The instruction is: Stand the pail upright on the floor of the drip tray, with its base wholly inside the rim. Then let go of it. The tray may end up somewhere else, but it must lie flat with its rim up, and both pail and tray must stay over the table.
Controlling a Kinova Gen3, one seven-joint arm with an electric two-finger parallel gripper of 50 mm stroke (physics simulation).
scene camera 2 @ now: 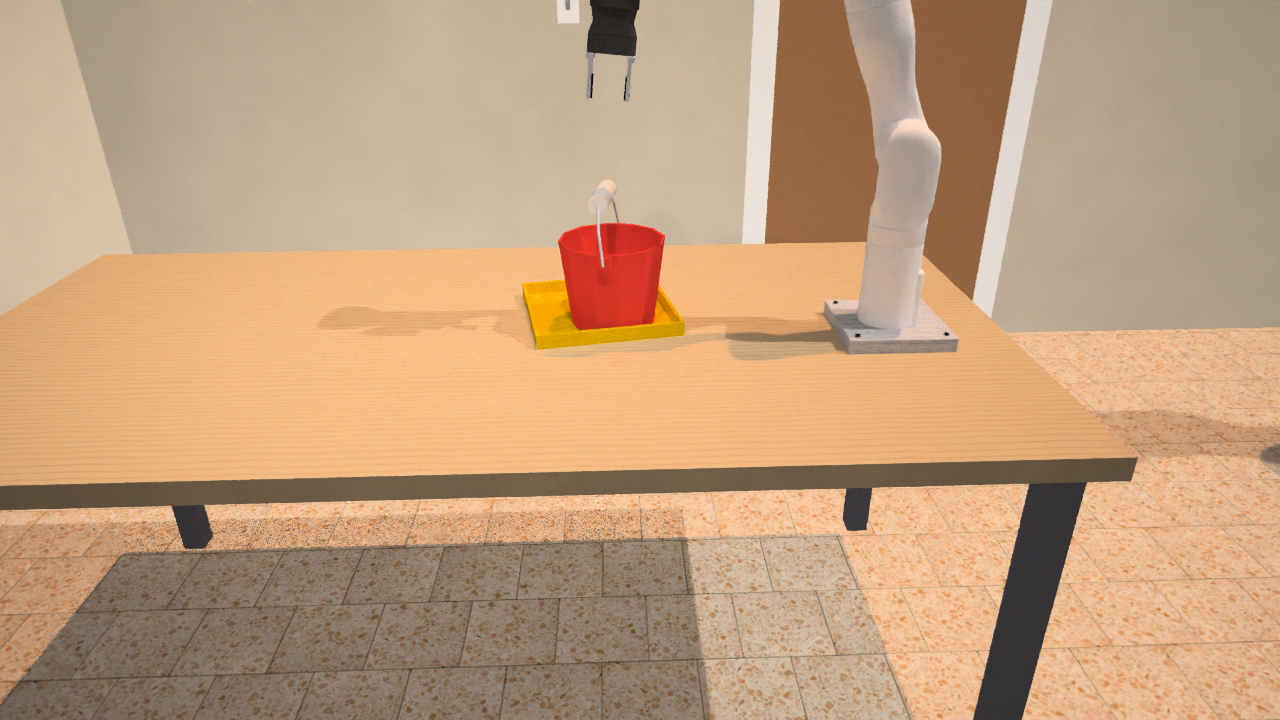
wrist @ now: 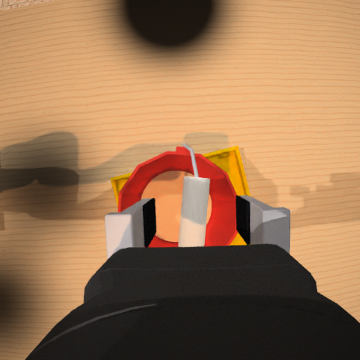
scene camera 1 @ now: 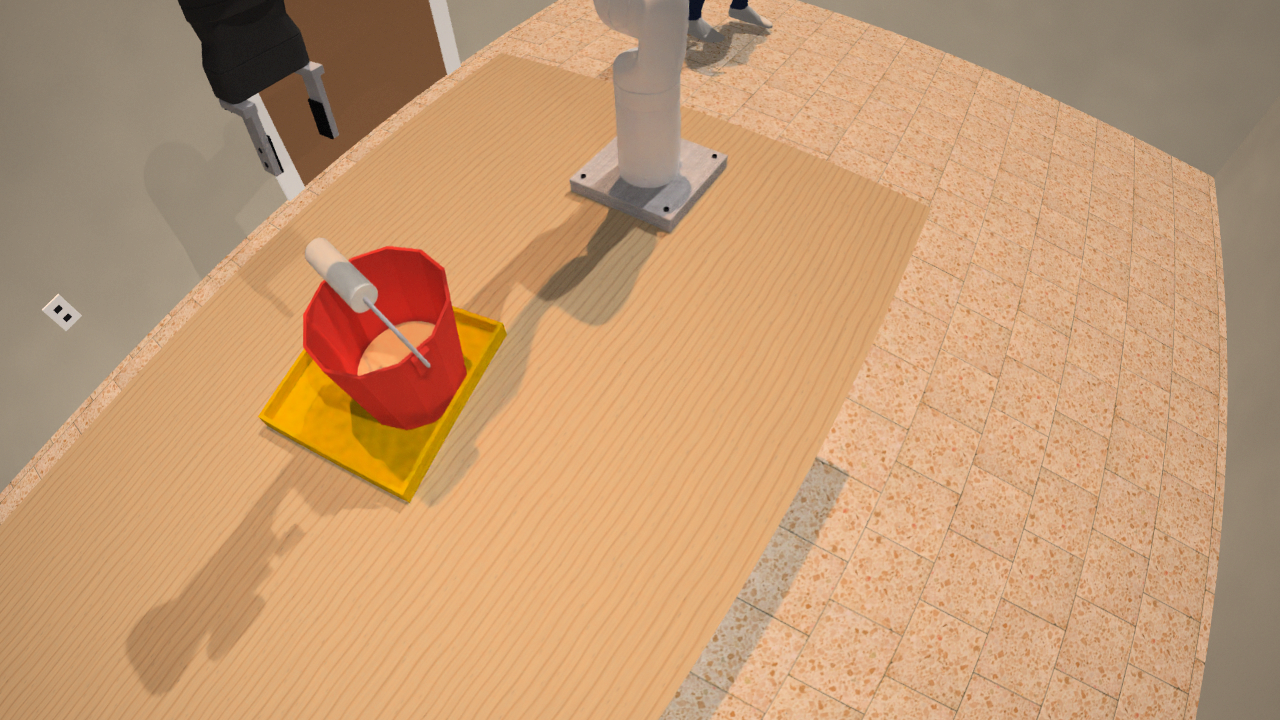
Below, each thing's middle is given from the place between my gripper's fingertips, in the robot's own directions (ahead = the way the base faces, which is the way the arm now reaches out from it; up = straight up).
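Relative to the yellow drip tray (scene camera 1: 308, 407), my hand is at present 38 cm above, 7 cm to the left and 2 cm short of it.
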